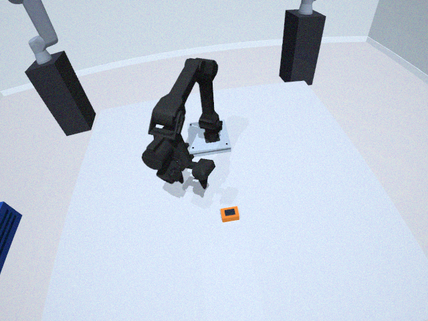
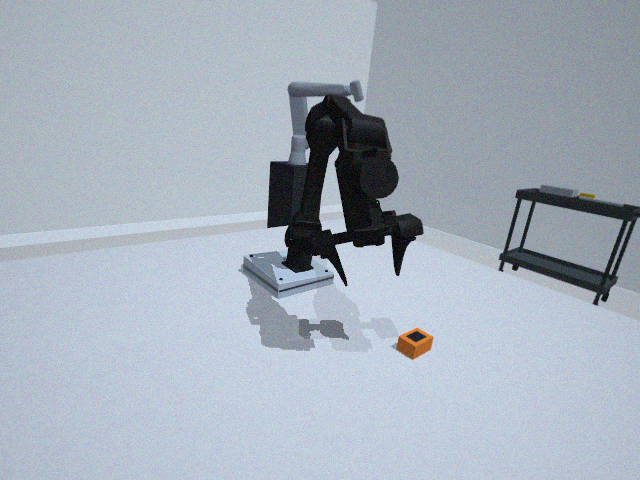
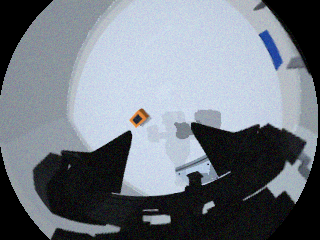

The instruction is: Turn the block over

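My gripper tip is 13 cm above the orange block, 10 cm to the right of it and 5 cm short of it.
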